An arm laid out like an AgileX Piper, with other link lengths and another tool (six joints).
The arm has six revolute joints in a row. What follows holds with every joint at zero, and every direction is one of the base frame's. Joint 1 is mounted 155.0 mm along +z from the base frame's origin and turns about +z. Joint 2 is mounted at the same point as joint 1 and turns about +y. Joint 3 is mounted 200.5 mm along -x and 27.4 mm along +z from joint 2 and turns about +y. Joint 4 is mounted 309.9 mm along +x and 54.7 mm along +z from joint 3 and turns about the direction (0.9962, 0, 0.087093). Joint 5 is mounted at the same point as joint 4 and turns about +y. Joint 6 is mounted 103.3 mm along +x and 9.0 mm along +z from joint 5 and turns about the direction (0.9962, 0, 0.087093). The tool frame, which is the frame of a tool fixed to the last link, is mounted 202.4 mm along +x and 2.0 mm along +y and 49.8 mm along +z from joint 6; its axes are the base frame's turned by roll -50.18, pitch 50.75 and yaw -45.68 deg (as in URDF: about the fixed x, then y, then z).
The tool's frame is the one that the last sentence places.
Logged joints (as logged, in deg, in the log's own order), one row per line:
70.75, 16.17, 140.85, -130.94, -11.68, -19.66
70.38, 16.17, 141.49, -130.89, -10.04, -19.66
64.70, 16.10, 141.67, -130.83, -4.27, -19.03
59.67, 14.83, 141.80, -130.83, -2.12, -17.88
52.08, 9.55, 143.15, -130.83, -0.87, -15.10
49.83, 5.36, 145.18, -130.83, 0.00, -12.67
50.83, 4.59, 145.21, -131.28, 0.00, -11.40
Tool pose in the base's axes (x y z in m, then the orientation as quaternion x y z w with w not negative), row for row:
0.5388, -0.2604, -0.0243, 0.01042, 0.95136, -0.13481, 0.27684
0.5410, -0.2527, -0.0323, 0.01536, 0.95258, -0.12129, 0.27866
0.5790, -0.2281, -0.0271, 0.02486, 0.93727, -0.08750, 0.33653
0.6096, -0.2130, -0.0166, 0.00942, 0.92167, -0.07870, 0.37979
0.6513, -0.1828, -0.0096, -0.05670, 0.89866, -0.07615, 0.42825
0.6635, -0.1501, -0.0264, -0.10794, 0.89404, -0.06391, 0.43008
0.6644, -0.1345, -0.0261, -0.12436, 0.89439, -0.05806, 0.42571
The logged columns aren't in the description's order. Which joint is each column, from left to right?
Columns, left to right: joint 5, joint 6, joint 2, joint 3, joint 4, joint 1.
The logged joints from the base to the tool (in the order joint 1, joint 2, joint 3, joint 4, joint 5, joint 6), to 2 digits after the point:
-19.66, 140.85, -130.94, -11.68, 70.75, 16.17
-19.66, 141.49, -130.89, -10.04, 70.38, 16.17
-19.03, 141.67, -130.83, -4.27, 64.70, 16.10
-17.88, 141.80, -130.83, -2.12, 59.67, 14.83
-15.10, 143.15, -130.83, -0.87, 52.08, 9.55
-12.67, 145.18, -130.83, 0.00, 49.83, 5.36
-11.40, 145.21, -131.28, 0.00, 50.83, 4.59

